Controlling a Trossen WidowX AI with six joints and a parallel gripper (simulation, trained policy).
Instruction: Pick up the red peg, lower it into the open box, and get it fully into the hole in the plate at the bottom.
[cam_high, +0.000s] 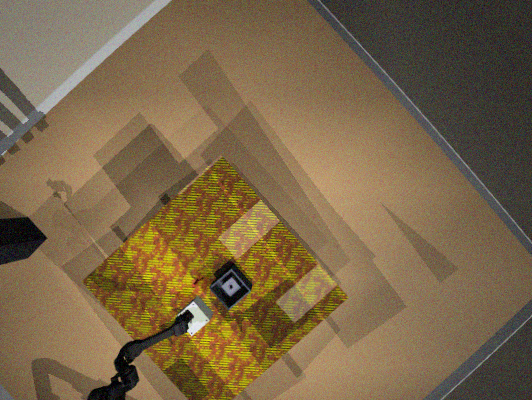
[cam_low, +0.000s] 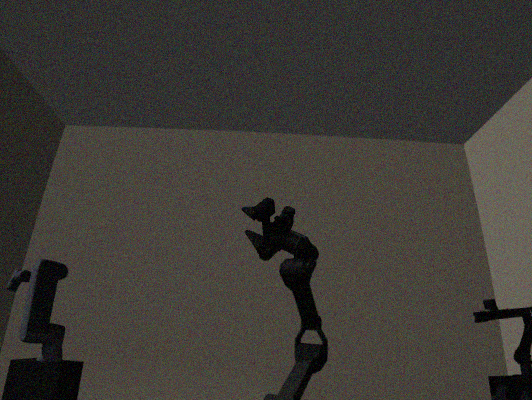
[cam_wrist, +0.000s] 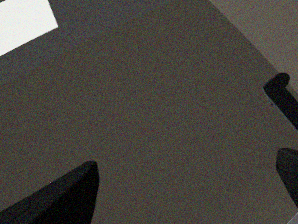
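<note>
My gripper tip is 63 cm above the red peg, 30 cm short of it and 21 cm to the right of it. Round my gripper tip: box: 64 cm below, 46 cm ahead, 3 cm to the left.
</note>
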